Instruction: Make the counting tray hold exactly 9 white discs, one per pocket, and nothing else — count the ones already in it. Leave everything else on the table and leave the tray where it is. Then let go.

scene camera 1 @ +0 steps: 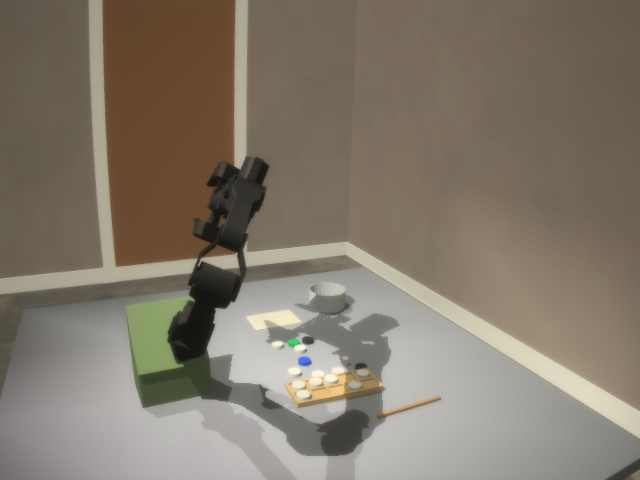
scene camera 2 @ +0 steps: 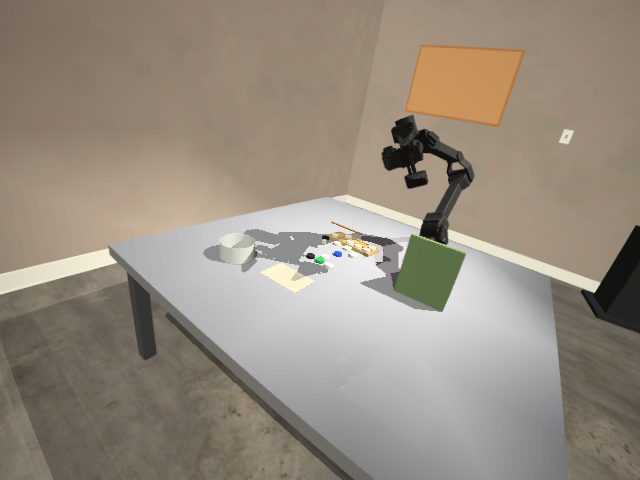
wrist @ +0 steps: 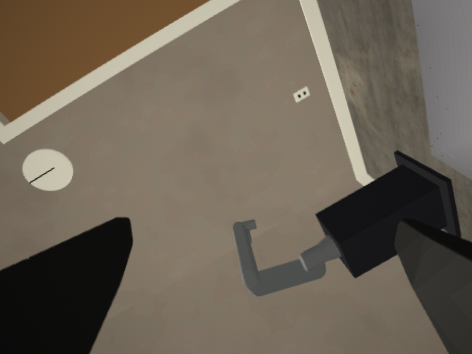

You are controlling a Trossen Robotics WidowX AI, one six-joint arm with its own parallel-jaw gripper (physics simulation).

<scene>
my gripper: open, holds nothing
a white bowl [scene camera 2: 237,249]: on the table
</scene>
